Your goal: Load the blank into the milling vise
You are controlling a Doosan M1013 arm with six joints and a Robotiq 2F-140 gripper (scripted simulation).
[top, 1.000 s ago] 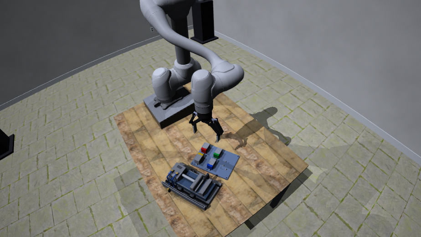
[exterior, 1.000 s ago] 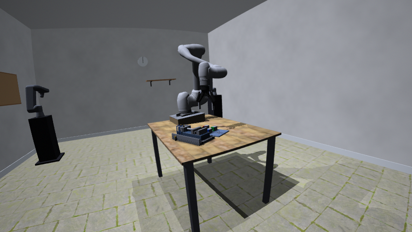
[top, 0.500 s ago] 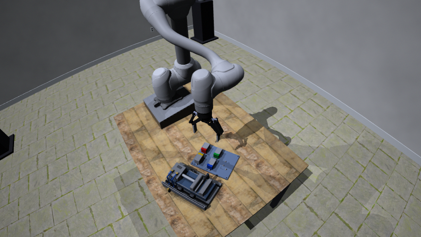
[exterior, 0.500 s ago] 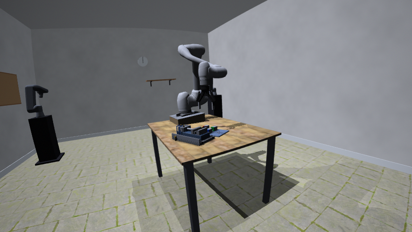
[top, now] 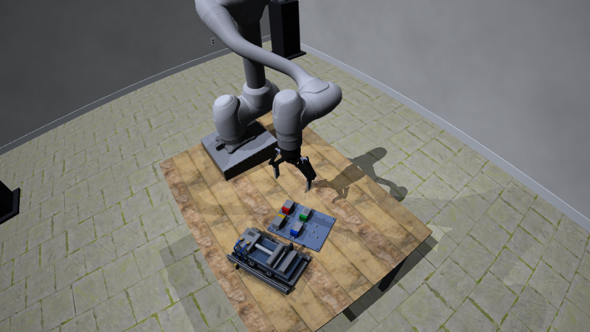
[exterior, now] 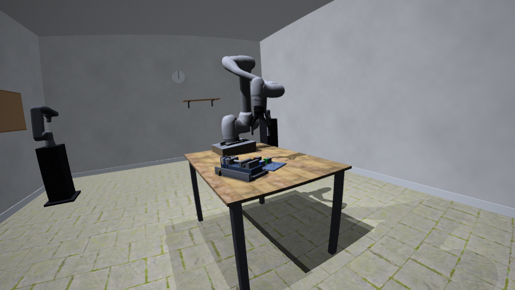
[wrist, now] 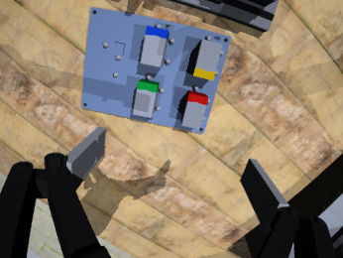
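Right now my hand is 190 mm above the red-ended blank, 30 mm past it and 20 mm to the left of it. From my hand the other things lie so: yellow-ended blank: 190 mm below, 100 mm to the right, 10 mm ahead; then blue-ended blank: 190 mm below, 90 mm ahead, 70 mm to the right; then work stop rod: 170 mm to the right, 170 mm ahead, 130 mm below.
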